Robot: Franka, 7 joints.
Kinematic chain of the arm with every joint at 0, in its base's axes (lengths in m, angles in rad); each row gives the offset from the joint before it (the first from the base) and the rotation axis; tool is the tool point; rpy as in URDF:
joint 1: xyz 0 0 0.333 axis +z
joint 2: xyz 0 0 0 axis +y
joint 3: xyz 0 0 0.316 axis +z
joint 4: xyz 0.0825 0 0 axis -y
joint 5: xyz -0.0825 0 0.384 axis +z
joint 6: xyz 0 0 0 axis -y
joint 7: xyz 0.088 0 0 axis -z
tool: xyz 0 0 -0.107 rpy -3.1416 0 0
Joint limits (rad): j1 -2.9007..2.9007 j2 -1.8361..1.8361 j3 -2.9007..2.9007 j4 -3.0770..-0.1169 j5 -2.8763..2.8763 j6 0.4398..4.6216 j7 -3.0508..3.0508
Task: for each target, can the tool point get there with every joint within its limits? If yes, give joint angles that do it. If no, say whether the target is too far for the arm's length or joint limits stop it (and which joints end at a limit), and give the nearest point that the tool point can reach.
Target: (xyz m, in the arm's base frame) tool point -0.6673 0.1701 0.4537
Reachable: yes | joints -0.0903 -0.9072 2.4579 -0.7145 1.0463 0.8371 1.5434
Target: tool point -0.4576 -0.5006 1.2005
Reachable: no: too far | nearest point -0.3565 -0.3900 1.0089 | short by 0.243 m
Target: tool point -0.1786 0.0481 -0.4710
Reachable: no: joint limits stop it (at a limit: joint 2) | nearest point -0.1958 0.0527 -0.3546 | short by 0.118 m
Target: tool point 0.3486 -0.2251 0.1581
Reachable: yes | joints 1.0413 -1.0644 -1.9611 -2.5415 1.4812 2.3947 -0.3462
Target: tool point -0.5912 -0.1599 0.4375
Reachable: yes | joints 1.4393 -1.2692 1.3217 -1.9058 1.7200 1.5144 -1.8521
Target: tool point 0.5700 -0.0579 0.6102
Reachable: yes | joints -1.9784 -1.1325 1.4304 -1.8049 1.6829 3.2605 -1.1166
